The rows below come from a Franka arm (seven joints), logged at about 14 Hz.
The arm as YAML. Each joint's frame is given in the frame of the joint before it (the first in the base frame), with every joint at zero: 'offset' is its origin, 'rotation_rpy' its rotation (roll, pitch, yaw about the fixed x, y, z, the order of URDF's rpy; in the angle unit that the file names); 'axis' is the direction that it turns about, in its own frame. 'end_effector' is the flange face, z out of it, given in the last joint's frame.
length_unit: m
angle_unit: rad
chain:
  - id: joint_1
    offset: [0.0, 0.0, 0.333]
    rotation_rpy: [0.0, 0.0, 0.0]
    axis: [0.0, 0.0, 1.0]
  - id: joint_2
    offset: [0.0, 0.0, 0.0]
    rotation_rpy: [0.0, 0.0, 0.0]
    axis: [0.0, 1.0, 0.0]
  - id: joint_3
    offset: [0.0, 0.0, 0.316]
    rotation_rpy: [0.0, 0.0, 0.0]
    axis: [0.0, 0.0, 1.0]
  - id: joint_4
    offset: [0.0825, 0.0, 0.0]
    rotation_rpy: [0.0, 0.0, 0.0]
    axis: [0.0, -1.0, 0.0]
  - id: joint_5
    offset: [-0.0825, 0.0, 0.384]
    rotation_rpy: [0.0, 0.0, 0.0]
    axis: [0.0, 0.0, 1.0]
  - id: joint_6
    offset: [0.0, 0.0, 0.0]
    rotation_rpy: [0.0, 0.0, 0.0]
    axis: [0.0, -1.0, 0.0]
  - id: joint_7
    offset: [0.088, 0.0, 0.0]
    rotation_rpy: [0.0, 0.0, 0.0]
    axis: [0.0, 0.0, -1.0]
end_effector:
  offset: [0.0, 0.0, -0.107]
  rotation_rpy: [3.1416, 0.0, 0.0]
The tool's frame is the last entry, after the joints.
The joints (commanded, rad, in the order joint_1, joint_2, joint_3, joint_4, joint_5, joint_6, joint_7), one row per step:
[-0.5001, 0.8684, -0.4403, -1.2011, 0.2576, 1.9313, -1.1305]
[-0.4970, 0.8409, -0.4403, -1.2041, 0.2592, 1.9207, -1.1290]
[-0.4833, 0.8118, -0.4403, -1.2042, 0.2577, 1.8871, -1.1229]
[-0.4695, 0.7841, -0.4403, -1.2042, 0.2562, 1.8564, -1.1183]
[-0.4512, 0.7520, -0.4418, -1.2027, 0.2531, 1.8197, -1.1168]
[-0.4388, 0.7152, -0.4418, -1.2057, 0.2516, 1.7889, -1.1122]
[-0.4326, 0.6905, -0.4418, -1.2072, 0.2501, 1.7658, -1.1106]
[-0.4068, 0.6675, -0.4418, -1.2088, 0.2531, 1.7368, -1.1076]
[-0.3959, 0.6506, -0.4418, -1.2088, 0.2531, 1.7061, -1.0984]
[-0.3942, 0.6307, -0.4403, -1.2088, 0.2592, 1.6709, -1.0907]
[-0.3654, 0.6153, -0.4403, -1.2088, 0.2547, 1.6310, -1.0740]
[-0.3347, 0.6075, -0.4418, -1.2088, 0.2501, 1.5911, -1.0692]
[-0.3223, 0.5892, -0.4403, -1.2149, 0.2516, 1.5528, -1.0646]
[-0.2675, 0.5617, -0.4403, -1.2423, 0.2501, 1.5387, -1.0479]
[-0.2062, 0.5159, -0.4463, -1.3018, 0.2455, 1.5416, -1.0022]
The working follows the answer.
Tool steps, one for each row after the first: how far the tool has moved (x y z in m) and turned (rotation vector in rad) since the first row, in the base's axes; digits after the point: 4 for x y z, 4 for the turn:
[0.0013, 0.0021, 0.0175, -0.0021, -0.0169, -0.0010]
[0.0065, 0.0118, 0.0355, 0.0092, -0.0206, 0.0044]
[0.0115, 0.0215, 0.0527, 0.0190, -0.0248, 0.0119]
[0.0172, 0.0338, 0.0734, 0.0291, -0.0282, 0.0268]
[0.0192, 0.0436, 0.0954, 0.0373, -0.0382, 0.0327]
[0.0189, 0.0493, 0.1101, 0.0442, -0.0433, 0.0363]
[0.0275, 0.0666, 0.1230, 0.0595, -0.0456, 0.0568]
[0.0289, 0.0757, 0.1323, 0.0749, -0.0402, 0.0575]
[0.0263, 0.0812, 0.1430, 0.0971, -0.0394, 0.0506]
[0.0341, 0.1008, 0.1506, 0.1161, -0.0211, 0.0625]
[0.0421, 0.1206, 0.1532, 0.1377, 0.0050, 0.0864]
[0.0416, 0.1321, 0.1600, 0.1635, 0.0190, 0.0930]
[0.0542, 0.1650, 0.1650, 0.1779, 0.0296, 0.1249]
[0.0599, 0.1977, 0.1691, 0.1861, 0.0398, 0.1234]

Tool pose at each row, in the base's axes (x y z in m, rotation vector in rad; rounded; the steps above come from the unrounded poses):
[0.5241, -0.5338, 0.2810, -3.1135, -0.3446, 0.1835]
[0.5253, -0.5317, 0.2984, 3.1186, 0.3433, -0.1577]
[0.5306, -0.5221, 0.3164, -3.1079, -0.3516, 0.1495]
[0.5355, -0.5123, 0.3337, -3.0981, -0.3631, 0.1409]
[0.5413, -0.5000, 0.3543, -3.0868, -0.3859, 0.1335]
[0.5433, -0.4903, 0.3764, -3.0796, -0.3949, 0.1165]
[0.5430, -0.4845, 0.3911, -3.0731, -0.4004, 0.1072]
[0.5516, -0.4672, 0.4040, -3.0552, -0.4313, 0.1005]
[0.5530, -0.4581, 0.4133, -3.0391, -0.4314, 0.1057]
[0.5503, -0.4526, 0.4240, -3.0181, -0.4199, 0.1023]
[0.5581, -0.4331, 0.4315, -2.9944, -0.4366, 0.1261]
[0.5662, -0.4132, 0.4341, -2.9644, -0.4708, 0.1605]
[0.5656, -0.4017, 0.4409, -2.9352, -0.4786, 0.1756]
[0.5783, -0.3688, 0.4460, -2.9128, -0.5244, 0.1879]
[0.5839, -0.3361, 0.4500, -2.9030, -0.5212, 0.2011]

